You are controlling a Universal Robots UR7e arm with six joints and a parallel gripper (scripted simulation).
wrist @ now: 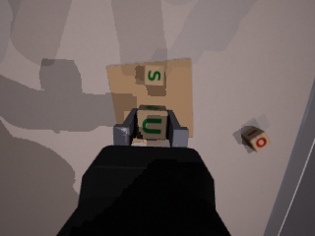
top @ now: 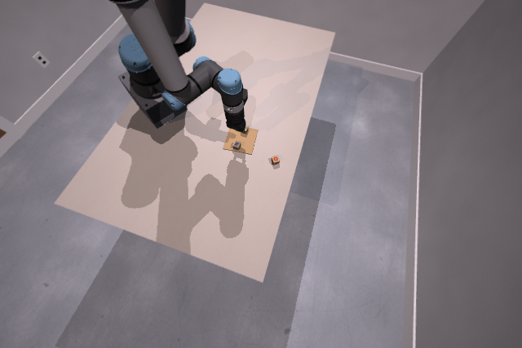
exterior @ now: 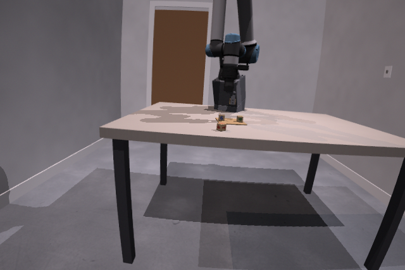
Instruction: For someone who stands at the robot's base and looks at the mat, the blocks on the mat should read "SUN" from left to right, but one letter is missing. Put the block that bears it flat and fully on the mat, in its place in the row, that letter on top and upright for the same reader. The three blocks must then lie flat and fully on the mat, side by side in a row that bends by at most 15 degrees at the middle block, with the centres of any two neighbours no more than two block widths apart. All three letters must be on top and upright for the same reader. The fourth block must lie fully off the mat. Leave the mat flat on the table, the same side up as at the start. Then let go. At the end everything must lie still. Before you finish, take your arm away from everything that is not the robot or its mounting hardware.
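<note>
Now: hand 11 cm above the tan mat. The rest, counted from my hand: N block: 9 cm below, 5 cm to the right.
</note>
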